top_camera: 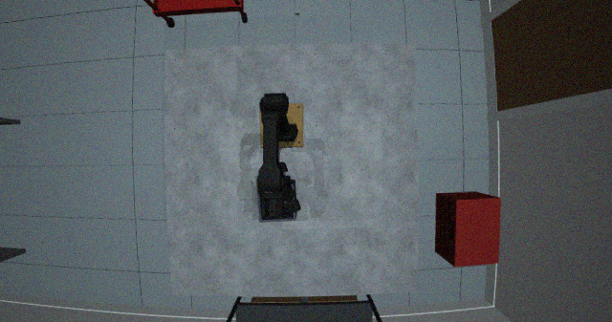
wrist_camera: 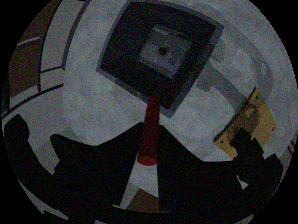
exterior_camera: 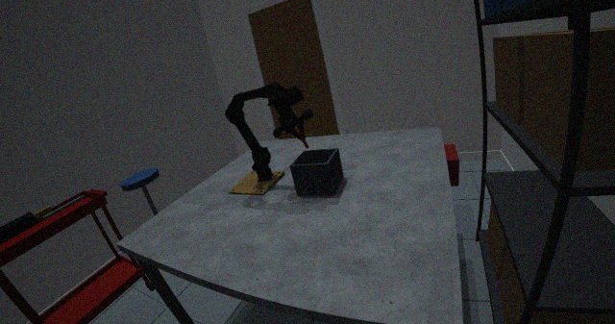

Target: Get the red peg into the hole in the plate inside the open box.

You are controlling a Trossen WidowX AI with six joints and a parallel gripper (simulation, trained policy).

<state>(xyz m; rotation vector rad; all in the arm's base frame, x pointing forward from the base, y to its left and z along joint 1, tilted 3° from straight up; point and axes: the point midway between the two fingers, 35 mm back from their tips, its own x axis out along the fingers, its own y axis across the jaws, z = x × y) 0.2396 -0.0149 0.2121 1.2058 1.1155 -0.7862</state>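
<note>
My gripper tip is now 15 cm above the grey plate, 7 cm to the left of it and 6 cm short of it. The rest, counted from my gripper tip: red peg (1 cm to the right).
</note>
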